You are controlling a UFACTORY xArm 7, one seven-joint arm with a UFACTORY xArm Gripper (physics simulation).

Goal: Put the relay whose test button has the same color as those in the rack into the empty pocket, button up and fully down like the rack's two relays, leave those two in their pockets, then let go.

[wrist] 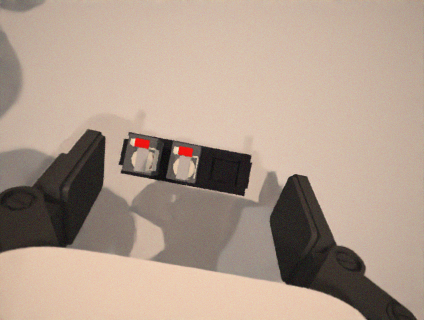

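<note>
The black rack [164,159] lies between and beyond the fingertips in the wrist view, slightly tilted in the picture. A relay with a red test button [143,156] sits button up in its left pocket. A second relay with a red test button [184,164] sits button up in the middle pocket. The right pocket [226,171] is empty. My gripper [195,178] is wide open with nothing between the fingers; it is above the rack. No loose relay shows in this view.
The pale table top [300,75] surrounds the rack. Shadows of the arm and gripper fall on the table below the rack and at the left edge.
</note>
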